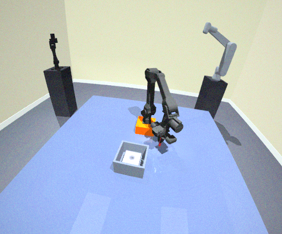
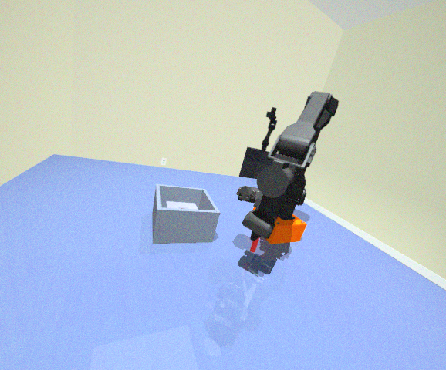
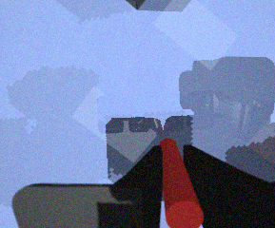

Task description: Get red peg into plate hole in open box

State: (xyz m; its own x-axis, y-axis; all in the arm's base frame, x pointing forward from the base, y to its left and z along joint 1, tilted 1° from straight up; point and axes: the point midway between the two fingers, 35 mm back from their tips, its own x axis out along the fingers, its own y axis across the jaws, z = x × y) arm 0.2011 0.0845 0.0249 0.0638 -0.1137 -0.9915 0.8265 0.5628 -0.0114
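Now: gripper tip 16 cm to the left of the grey box, 14 cm short of it and 3 cm above it. Round my gripper tip: red peg (1 cm to the left).
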